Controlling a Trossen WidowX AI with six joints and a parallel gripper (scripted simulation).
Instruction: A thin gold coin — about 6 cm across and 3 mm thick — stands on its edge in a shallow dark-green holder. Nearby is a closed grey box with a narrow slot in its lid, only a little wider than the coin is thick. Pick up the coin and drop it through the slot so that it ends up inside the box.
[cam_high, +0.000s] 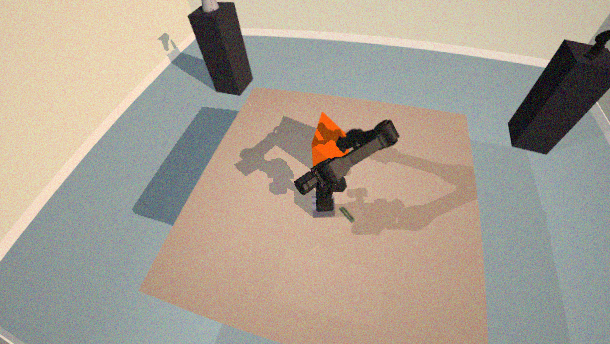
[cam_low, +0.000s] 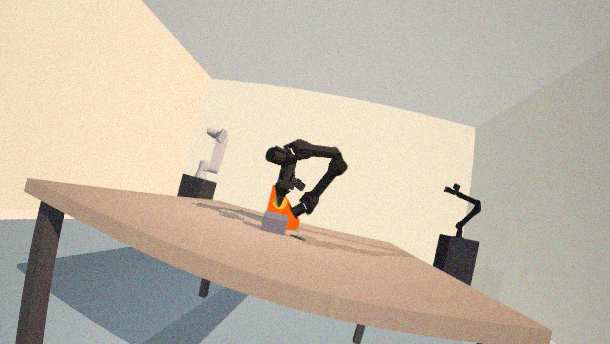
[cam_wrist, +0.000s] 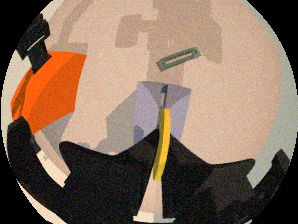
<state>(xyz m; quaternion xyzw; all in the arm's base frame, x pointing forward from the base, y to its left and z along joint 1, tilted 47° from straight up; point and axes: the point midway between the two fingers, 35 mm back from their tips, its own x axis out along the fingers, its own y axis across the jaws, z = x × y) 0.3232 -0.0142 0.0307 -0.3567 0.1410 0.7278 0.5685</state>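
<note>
My gripper tip is now 20 mm below the gold coin.
</note>
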